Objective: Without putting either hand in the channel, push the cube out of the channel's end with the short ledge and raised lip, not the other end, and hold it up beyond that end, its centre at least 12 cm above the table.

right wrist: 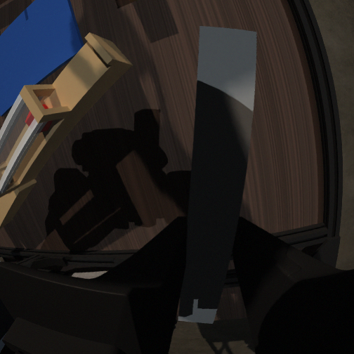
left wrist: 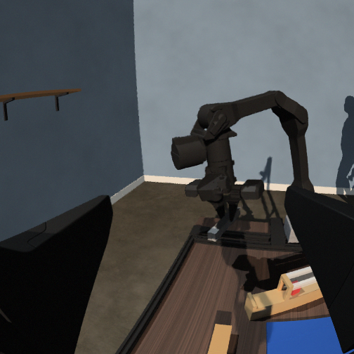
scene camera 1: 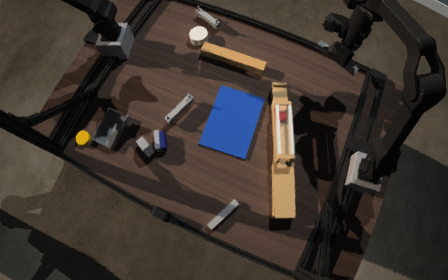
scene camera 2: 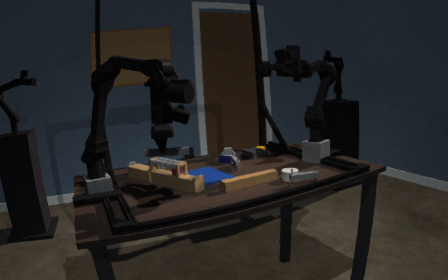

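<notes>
A tan channel (scene camera 1: 283, 195) (scene camera 2: 140, 172) has pale rails over its middle. The red cube (scene camera 1: 283, 116) (scene camera 2: 175, 171) (left wrist: 296, 288) (right wrist: 31, 119) is inside, near the end with the short ledge (scene camera 1: 280, 94) (right wrist: 80, 70) and raised lip (scene camera 2: 199, 183) (right wrist: 102, 50). The long ledge is at the other end. My right gripper (scene camera 1: 340, 54) (scene camera 2: 161, 147) (left wrist: 227, 220) (right wrist: 208, 225) is shut on a flat grey bar (scene camera 2: 172, 151) (left wrist: 215, 232) (right wrist: 220, 150), held level above the table, beside the channel and clear of it. My left gripper (scene camera 2: 265, 69) is open and empty, high above the table.
A blue mat (scene camera 1: 232, 122) (scene camera 2: 207, 175) lies beside the channel. A tan block (scene camera 1: 233, 59) (scene camera 2: 250, 181) and white round tub (scene camera 1: 199, 36) lie near the far edge. Other grey bars (scene camera 1: 179, 108) (scene camera 1: 223, 215), a dark tray (scene camera 1: 111, 128) and a yellow disc (scene camera 1: 83, 138) lie around.
</notes>
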